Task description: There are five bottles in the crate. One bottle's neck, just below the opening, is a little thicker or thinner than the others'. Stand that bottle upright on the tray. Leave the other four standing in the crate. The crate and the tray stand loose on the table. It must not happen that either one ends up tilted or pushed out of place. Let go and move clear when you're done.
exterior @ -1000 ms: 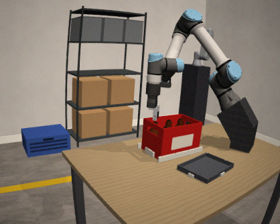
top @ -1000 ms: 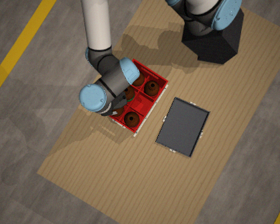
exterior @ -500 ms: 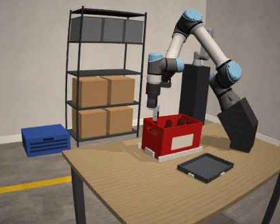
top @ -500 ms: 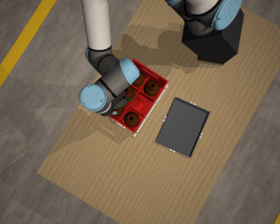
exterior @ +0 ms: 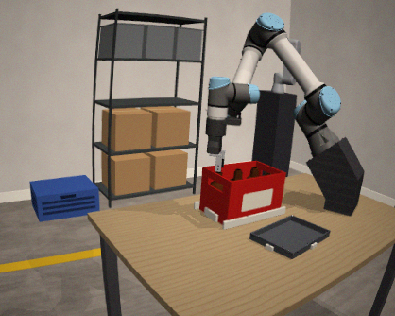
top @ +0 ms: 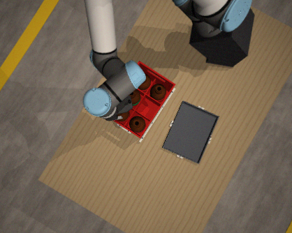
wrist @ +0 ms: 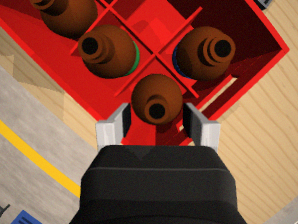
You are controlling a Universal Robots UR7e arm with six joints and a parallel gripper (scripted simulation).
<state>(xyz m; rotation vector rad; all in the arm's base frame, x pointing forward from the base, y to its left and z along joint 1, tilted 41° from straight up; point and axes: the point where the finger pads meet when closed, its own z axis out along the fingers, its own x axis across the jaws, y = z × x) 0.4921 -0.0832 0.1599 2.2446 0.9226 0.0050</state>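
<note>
Right now my hand is 110 mm above the red crate, 90 mm past it and 50 mm to the right of it. From my hand the other things lie so: dark grey tray 330 mm to the left, 180 mm below, 80 mm behind.
</note>
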